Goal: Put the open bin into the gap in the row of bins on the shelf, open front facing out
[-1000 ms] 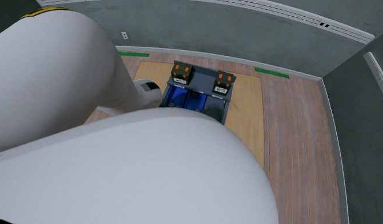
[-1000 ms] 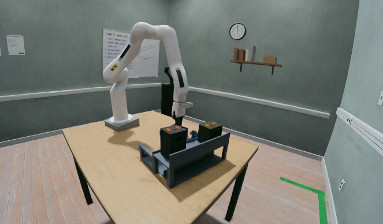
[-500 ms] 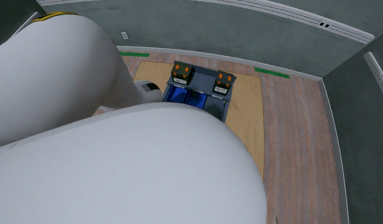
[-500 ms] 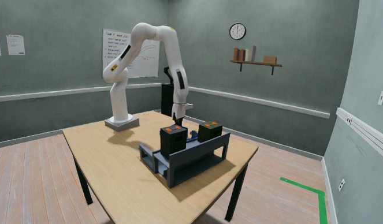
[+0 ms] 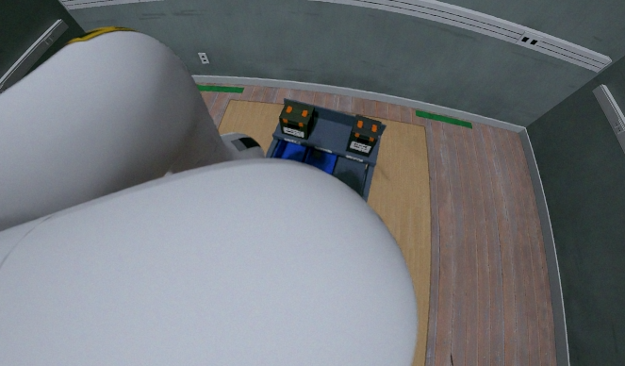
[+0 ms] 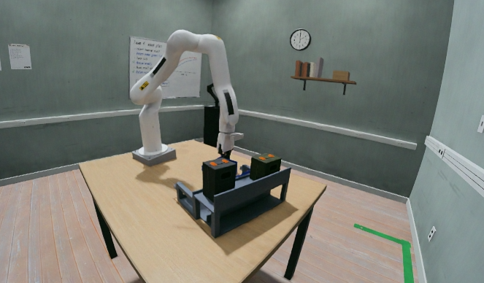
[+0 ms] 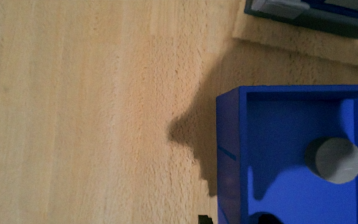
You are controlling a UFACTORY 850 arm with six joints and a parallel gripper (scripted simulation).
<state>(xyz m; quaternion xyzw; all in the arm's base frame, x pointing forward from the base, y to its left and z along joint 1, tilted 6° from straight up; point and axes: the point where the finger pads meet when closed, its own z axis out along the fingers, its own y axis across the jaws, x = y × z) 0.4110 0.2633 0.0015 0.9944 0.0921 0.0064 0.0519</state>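
Right now my hand is 5 cm to the left of the blue bin, 3 cm above it and 1 cm short of it. From my hand the other things lie so: shelf (26 cm ahead, 19 cm to the right); then grey cylinder part (7 cm to the right, 6 cm below, 5 cm ahead).
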